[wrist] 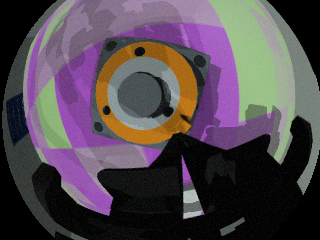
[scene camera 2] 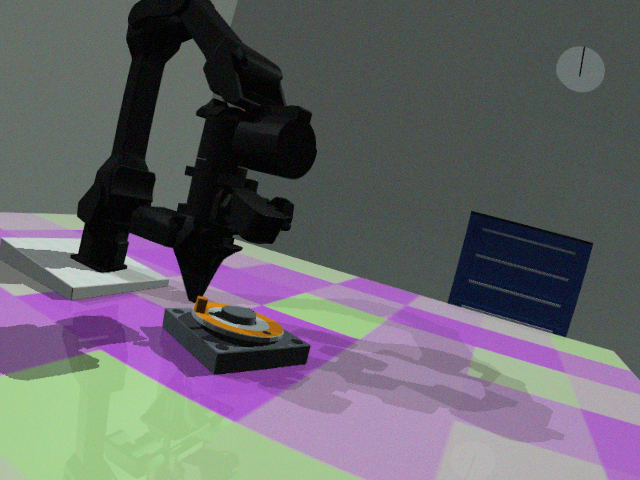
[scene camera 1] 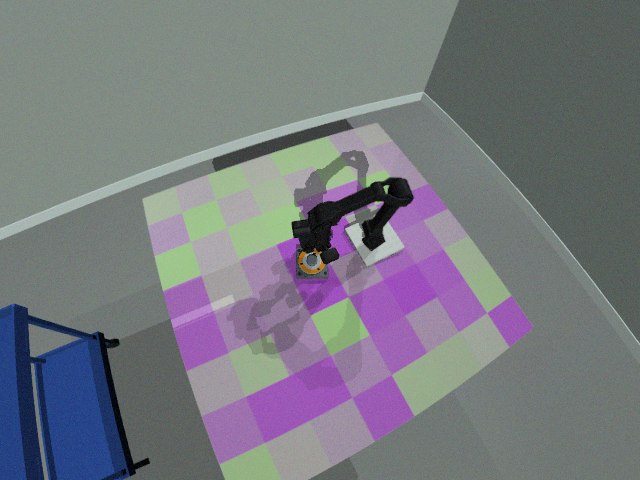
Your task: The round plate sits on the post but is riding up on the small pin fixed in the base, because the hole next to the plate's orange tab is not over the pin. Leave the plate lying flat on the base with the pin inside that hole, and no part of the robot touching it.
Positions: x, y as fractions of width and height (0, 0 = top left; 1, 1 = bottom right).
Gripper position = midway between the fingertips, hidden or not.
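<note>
Scene camera 2 gives me my gripper (scene camera 2: 0.30, 0.63) along with a square base (scene camera 2: 0.34, 0.74). The wrist view has my gripper (wrist: 0.55, 0.57) in it as well, and the square base (wrist: 0.62, 0.26) too.
</note>
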